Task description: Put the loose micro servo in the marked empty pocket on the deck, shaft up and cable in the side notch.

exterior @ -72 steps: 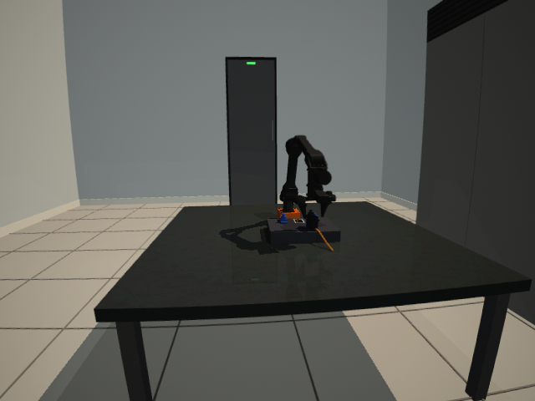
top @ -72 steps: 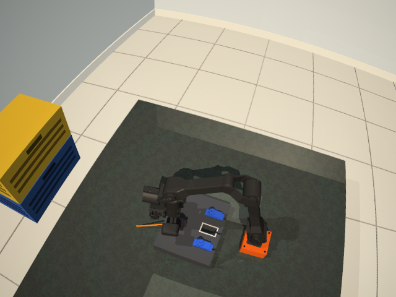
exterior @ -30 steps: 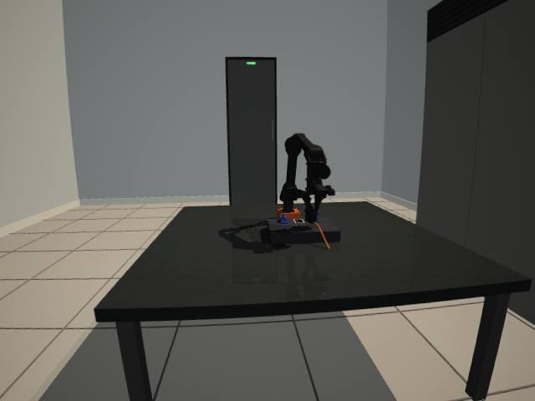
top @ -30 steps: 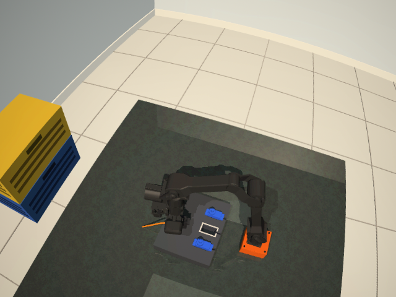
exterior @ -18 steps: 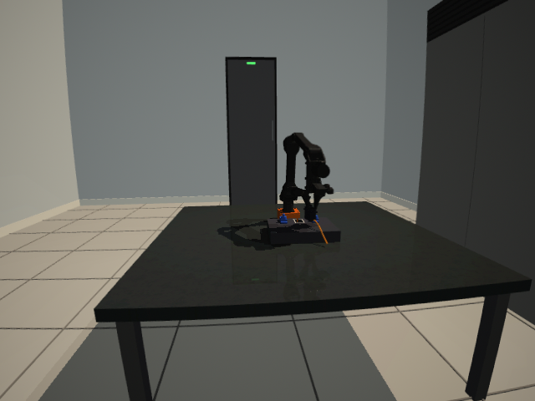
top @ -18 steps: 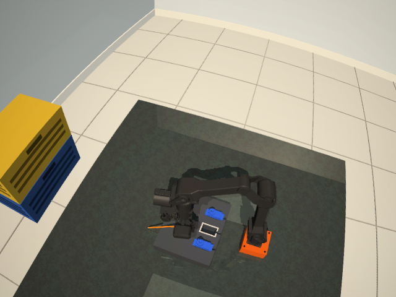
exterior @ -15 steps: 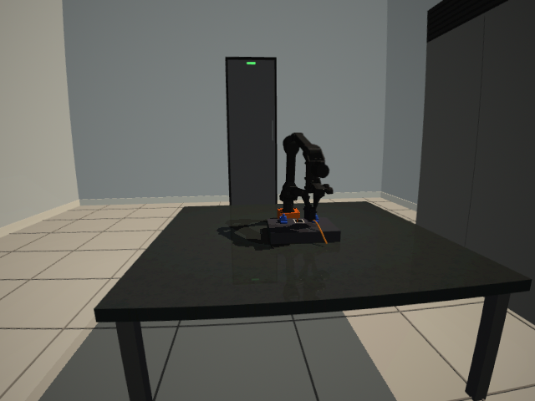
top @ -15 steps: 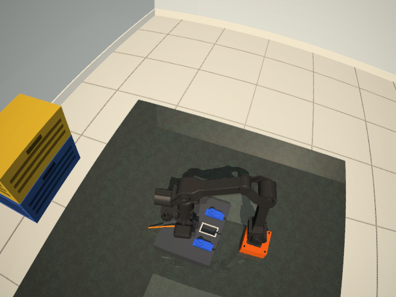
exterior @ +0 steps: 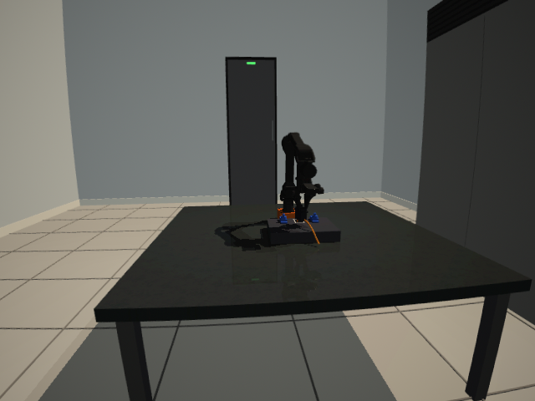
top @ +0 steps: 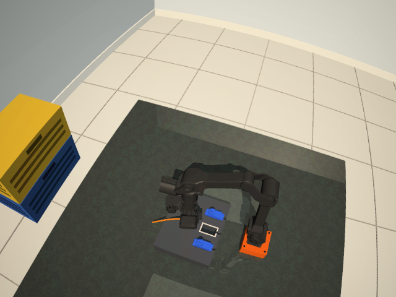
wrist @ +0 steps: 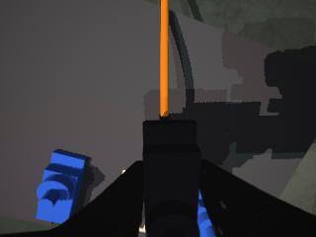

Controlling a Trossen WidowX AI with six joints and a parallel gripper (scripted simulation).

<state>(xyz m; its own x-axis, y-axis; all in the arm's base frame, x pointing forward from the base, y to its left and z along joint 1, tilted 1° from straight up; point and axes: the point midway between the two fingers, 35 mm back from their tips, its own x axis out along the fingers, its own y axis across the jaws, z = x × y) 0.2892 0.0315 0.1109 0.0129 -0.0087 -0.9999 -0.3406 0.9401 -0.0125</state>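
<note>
The dark grey deck is 1 cm ahead of my gripper tip and 10 cm below it.
</note>
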